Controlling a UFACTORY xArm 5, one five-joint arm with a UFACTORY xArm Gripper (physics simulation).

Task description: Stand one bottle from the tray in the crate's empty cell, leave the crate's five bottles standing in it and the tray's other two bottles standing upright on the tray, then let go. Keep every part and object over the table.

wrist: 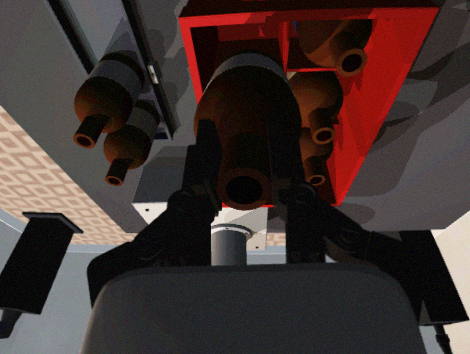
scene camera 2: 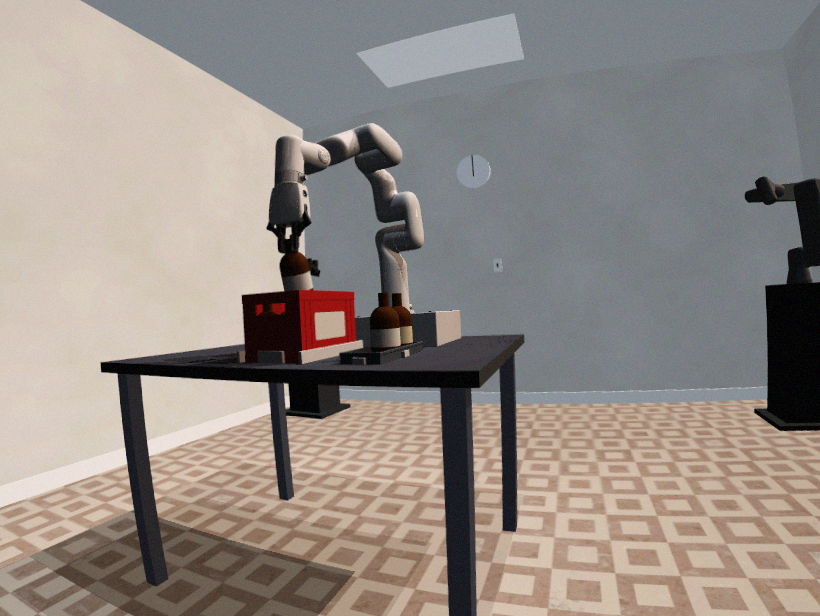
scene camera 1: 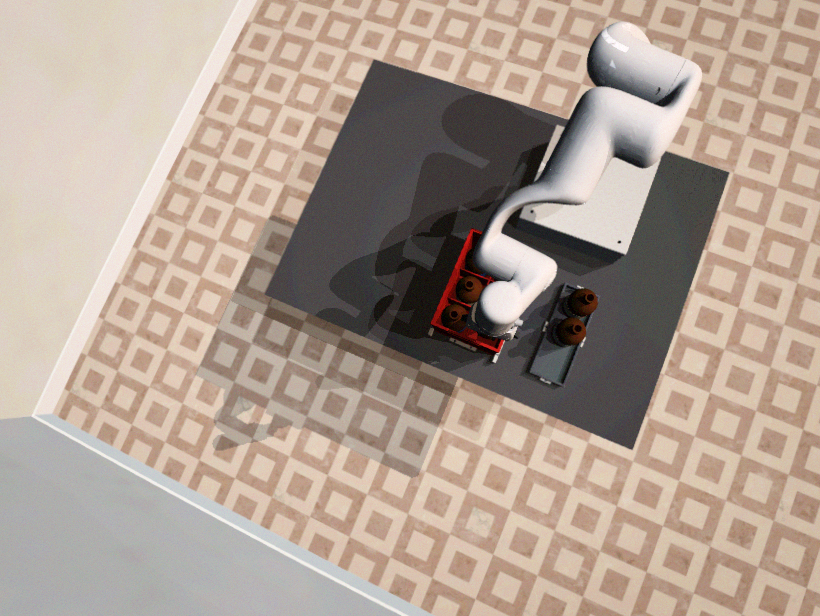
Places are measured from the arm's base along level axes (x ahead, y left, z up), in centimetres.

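Pixels of known places: gripper, fingertip midpoint: (wrist: 243,134) (scene camera 2: 288,252); arm's base, link origin: (wrist: 228,233).
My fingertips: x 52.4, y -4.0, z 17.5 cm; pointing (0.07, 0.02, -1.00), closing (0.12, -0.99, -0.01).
For each thing: its top centre in the pictures, then the offset to it from my fingertips.
- brown bottle, top centre: (wrist: 247,219) (scene camera 2: 293,238) dx -2.6, dy -0.3, dz +3.8 cm
- red crate, top centre: (wrist: 289,145) (scene camera 1: 484,288) (scene camera 2: 300,293) dx -10.9, dy -5.1, dz -9.8 cm
- grey tray, top centre: (wrist: 118,80) (scene camera 2: 385,346) (scene camera 1: 565,333) dx -11.6, dy +19.9, dz -24.7 cm
My gripper (scene camera 2: 289,245) (wrist: 243,134) is shut on the neck of a brown bottle (scene camera 2: 295,267) (wrist: 247,95). The bottle looks roughly upright above the red crate (scene camera 1: 487,342) (scene camera 2: 275,334) (wrist: 230,19), over its corner cell on the tray side. Its pale label shows above the rim in scene camera 2, but its base is hidden. In scene camera 1 the arm covers the gripper and bottle. Three crate bottles (wrist: 330,42) (wrist: 317,97) (wrist: 315,155) show standing in cells; others are hidden. Two bottles (scene camera 1: 583,302) (scene camera 1: 570,331) (wrist: 107,95) (wrist: 131,140) stand upright on the grey tray (scene camera 1: 554,363) (scene camera 2: 381,356) (wrist: 100,25).
Pale blocks (scene camera 1: 462,344) (scene camera 2: 270,356) sit against the crate's foot. The arm's pale base plate (scene camera 1: 596,212) lies behind crate and tray. The dark table's front edge (scene camera 2: 285,375) runs close in front of them. Another dark robot on a pedestal (scene camera 2: 792,351) stands away from the table.
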